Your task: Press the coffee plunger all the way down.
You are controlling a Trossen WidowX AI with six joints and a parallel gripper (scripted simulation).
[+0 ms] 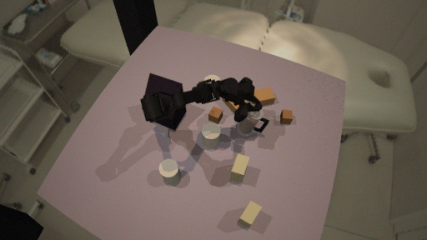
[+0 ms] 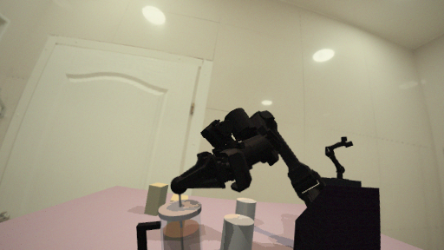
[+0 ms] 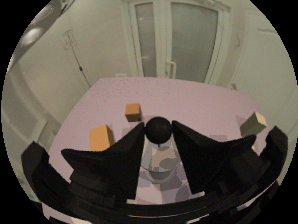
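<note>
The glass coffee press lies 1 cm behind my gripper tip, 1 cm to the right of it and 10 cm below it.
</note>
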